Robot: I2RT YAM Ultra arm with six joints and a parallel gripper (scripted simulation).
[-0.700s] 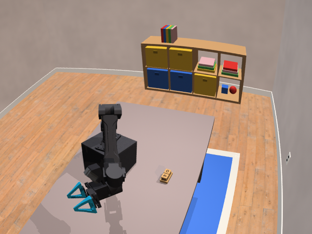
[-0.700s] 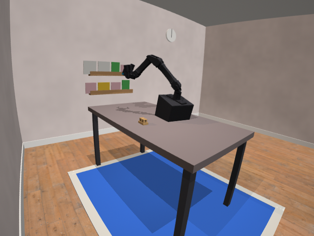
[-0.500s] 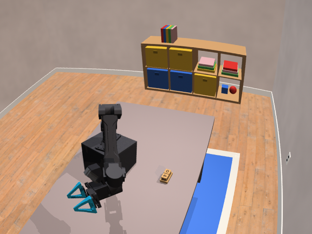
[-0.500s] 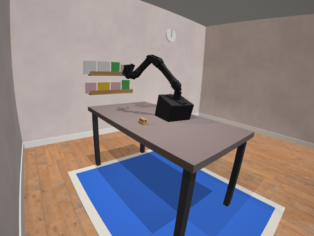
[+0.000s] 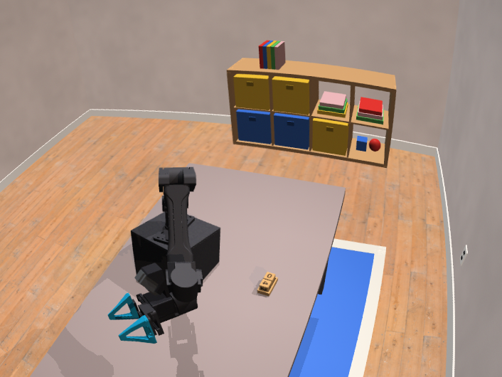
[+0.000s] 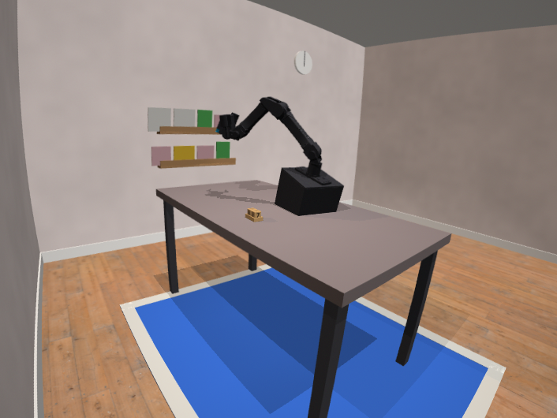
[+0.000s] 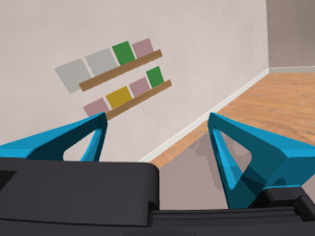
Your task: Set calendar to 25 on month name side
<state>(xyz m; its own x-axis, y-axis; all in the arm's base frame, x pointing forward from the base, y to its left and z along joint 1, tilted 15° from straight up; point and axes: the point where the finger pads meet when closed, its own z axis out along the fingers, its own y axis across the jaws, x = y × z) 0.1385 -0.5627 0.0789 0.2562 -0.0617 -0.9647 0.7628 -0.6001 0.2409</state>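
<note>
Now: hand 18 cm short of the wooden digit cube, 52 cm to the right of it and 36 cm above it. Round my hand: tray: 18 cm ahead, 50 cm to the left, 38 cm below.
</note>
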